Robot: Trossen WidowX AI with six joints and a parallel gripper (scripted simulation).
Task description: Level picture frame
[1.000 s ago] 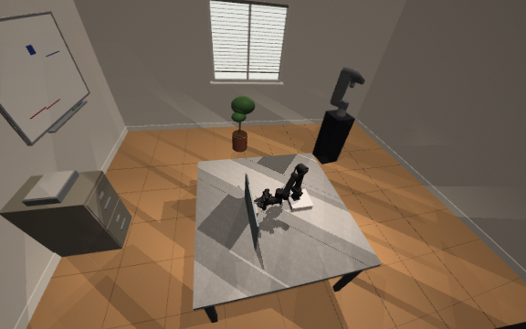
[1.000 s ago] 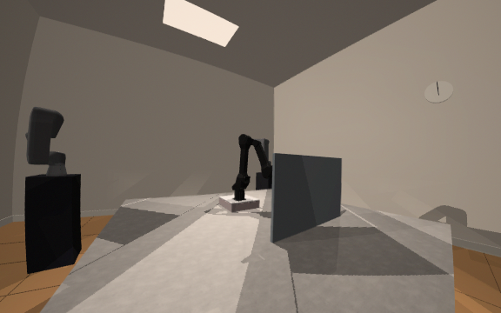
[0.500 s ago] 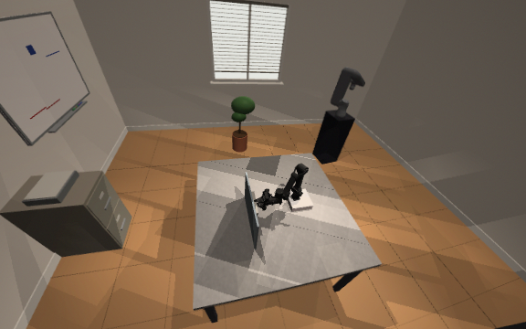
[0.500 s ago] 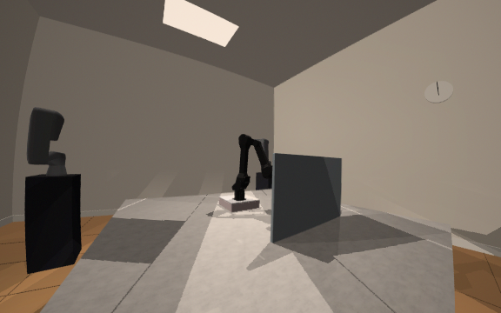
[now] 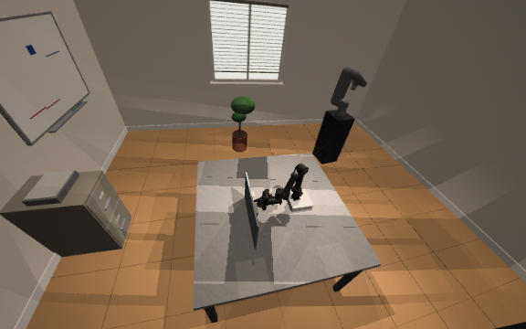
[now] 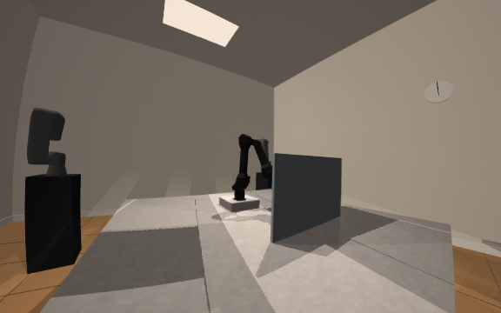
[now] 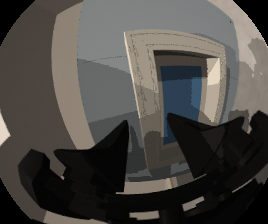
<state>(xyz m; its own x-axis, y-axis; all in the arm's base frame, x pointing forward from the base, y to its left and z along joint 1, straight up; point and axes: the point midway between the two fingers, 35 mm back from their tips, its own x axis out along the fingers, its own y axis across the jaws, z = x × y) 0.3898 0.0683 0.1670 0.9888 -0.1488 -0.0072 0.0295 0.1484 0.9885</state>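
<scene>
Right now my gripper tip is 10 mm to the left of the picture frame and 50 mm above it. The rest, counted from my gripper tip: grey wall panel 20 mm ahead, 60 mm below.
</scene>
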